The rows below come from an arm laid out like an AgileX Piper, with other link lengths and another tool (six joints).
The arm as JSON. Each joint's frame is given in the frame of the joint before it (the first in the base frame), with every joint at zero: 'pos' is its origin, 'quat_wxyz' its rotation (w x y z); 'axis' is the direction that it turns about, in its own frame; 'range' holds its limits. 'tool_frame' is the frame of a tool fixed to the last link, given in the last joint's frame.
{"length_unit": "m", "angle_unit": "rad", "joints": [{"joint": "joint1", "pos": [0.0, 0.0, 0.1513], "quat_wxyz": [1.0, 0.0, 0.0, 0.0], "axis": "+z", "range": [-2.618, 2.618]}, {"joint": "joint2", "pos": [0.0, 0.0, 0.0], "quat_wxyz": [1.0, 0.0, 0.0, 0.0], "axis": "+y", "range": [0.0, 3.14]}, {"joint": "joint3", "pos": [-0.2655, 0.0, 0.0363], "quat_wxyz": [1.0, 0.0, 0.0, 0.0], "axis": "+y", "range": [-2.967, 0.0]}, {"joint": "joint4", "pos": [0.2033, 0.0, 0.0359], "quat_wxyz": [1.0, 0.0, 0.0, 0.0], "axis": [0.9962, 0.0, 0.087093], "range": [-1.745, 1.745]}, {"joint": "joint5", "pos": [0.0, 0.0, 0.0], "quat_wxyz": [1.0, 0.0, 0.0, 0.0], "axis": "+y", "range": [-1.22, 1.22]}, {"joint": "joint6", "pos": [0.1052, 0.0, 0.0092], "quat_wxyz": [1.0, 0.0, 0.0, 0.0], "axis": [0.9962, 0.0, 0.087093], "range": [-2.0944, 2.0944]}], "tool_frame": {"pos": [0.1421, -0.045, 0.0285], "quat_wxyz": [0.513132, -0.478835, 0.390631, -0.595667]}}
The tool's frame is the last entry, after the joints.
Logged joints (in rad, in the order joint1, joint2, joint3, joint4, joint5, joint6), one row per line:
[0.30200 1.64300 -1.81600 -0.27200 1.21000 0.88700]
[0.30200 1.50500 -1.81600 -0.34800 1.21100 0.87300]
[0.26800 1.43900 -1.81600 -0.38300 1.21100 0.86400]
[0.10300 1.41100 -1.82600 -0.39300 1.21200 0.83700]
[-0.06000 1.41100 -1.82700 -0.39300 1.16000 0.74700]
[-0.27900 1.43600 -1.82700 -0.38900 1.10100 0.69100]
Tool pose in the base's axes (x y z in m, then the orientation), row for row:
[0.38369 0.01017 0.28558 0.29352 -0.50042 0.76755 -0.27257]
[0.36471 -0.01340 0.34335 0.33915 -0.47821 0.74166 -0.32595]
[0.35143 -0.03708 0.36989 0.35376 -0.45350 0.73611 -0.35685]
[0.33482 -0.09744 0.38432 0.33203 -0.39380 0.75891 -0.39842]
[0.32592 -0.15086 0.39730 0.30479 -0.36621 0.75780 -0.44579]
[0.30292 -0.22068 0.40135 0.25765 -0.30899 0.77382 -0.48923]
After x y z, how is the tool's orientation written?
As a quaternion, w x y z.
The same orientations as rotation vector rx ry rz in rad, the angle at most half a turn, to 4 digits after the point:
[-1.3327 2.0440 -0.7259]
[-1.2452 1.9312 -0.8487]
[-1.1726 1.9033 -0.9227]
[-1.0290 1.9830 -1.0410]
[-0.9698 2.0068 -1.1805]
[-0.8380 2.0986 -1.3268]

